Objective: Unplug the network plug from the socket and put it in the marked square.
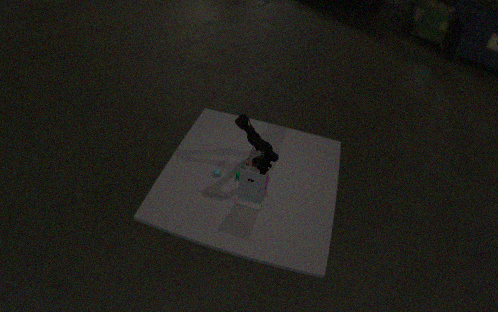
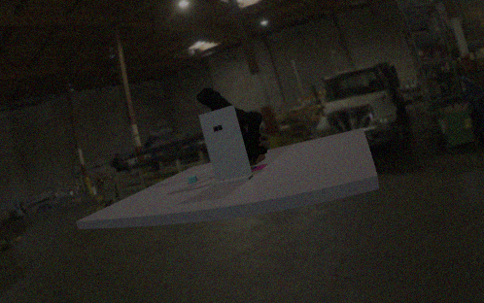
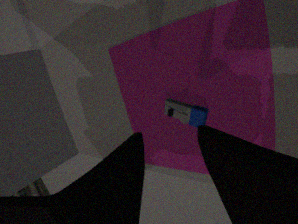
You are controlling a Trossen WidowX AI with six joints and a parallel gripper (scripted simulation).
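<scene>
The plug lies 3 cm below my gripper tip and 1 cm ahead of it. Also, from my gripper tip: upright panel: 22 cm ahead, 10 cm above; marked square: 4 cm below, 1 cm ahead; teal object: 31 cm to the right, 8 cm ahead, 2 cm below.
</scene>
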